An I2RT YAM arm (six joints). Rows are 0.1 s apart.
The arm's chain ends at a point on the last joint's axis. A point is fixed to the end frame.
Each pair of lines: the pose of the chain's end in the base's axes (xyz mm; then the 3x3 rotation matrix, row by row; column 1 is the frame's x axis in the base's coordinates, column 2 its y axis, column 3 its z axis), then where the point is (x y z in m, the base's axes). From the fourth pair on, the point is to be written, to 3 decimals.
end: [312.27 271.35 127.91], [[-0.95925 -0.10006 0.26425], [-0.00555 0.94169 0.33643], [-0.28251 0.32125 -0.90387]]
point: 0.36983 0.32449 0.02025
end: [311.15 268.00 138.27], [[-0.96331 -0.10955 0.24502], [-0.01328 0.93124 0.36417], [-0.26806 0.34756 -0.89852]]
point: 0.36622 0.32485 0.03120
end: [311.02 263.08 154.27], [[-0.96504 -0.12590 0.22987], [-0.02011 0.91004 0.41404], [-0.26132 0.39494 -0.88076]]
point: 0.36400 0.32640 0.04981
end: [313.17 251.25 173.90], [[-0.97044 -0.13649 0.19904], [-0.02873 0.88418 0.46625], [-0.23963 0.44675 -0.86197]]
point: 0.362 0.321 0.072
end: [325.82 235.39 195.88], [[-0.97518 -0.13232 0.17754], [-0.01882 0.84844 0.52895], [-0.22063 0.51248 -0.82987]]
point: 0.372 0.313 0.098
